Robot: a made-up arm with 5 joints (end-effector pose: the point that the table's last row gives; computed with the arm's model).
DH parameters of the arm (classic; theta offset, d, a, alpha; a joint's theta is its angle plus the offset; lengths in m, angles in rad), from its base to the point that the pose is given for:
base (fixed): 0 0 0.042 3.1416
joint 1: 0 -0.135 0.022 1.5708
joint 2: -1.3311 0 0.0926 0
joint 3: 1.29 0 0.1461 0
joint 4: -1.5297 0.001 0 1.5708
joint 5: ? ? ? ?
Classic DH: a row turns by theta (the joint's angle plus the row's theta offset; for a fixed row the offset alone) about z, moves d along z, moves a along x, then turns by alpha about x.
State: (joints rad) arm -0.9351 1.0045 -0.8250 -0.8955 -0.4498
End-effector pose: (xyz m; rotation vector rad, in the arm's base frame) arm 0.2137 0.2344 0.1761 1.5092 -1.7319 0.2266
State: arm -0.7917 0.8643 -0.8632 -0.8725 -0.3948
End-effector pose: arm 0.2391 0.2011 0.2192 1.4178 -1.9961 0.1547
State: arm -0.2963 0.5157 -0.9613 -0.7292 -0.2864
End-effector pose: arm 0.2647 0.0690 0.3150 0.8525 -2.6100 -0.0107
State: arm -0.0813 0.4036 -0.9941 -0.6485 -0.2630
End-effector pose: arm 0.2523 0.0181 0.3407 0.5489 -2.7574 -0.0541
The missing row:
joint 5: -0.0487 -0.048 0 0
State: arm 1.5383 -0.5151 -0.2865 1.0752 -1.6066
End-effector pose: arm 0.0476 -0.1402 0.3202 -0.1095 1.8699 2.4703
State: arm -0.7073 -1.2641 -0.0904 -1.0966 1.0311
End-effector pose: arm -0.0108 -0.0439 0.3576 0.3321 2.3993 0.8532
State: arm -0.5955 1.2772 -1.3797 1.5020 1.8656
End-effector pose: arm 0.2627 0.1507 0.1136 -0.1267 -0.1811 2.4051
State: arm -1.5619 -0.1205 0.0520 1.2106 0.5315
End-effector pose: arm 0.0428 0.1982 0.1993 0.2632 -0.4395 2.0082
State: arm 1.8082 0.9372 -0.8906 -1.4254 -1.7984
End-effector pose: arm -0.0188 -0.2556 0.2169 -0.0599 3.0790 0.2868
